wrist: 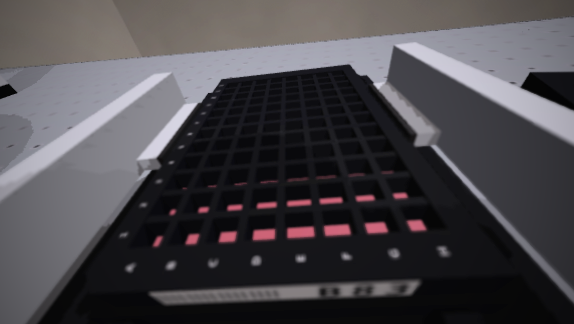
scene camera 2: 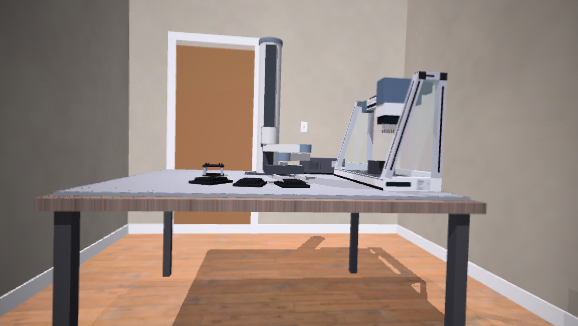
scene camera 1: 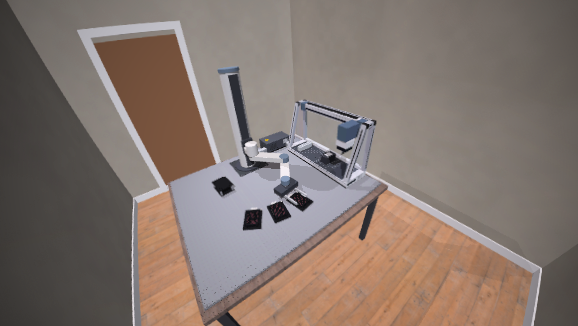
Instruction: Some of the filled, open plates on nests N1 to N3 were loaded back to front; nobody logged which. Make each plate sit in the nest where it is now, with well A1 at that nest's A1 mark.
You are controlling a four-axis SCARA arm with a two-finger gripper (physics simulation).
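Note:
The black B83 plate [scene camera 1: 303, 201] [scene camera 2: 292, 181] [wrist: 320, 267], with pink wells, sits low at the rightmost nest. Its label and letters A to H are at the near end in the wrist view, with A at left, so well A1 is at the near left corner. The black nest shows around its near end; its A1 mark cannot be made out. My gripper [scene camera 1: 299, 198] [wrist: 281, 81] is shut on this plate's long sides. Two more filled plates lie on nests, the middle plate [scene camera 1: 278, 211] [scene camera 2: 250, 182] and the left plate [scene camera 1: 252, 219]. Their orientation is unreadable.
A black stand on pale posts [scene camera 1: 223, 185] [scene camera 2: 213, 165] is at the table's left. A framed pipetting machine [scene camera 1: 361, 150] [scene camera 2: 414, 183] stands at the right, and a dark box [scene camera 1: 274, 142] stands beside the arm column [scene camera 1: 240, 112] [scene camera 2: 270, 95]. A black edge [wrist: 552, 90] shows right of the gripper.

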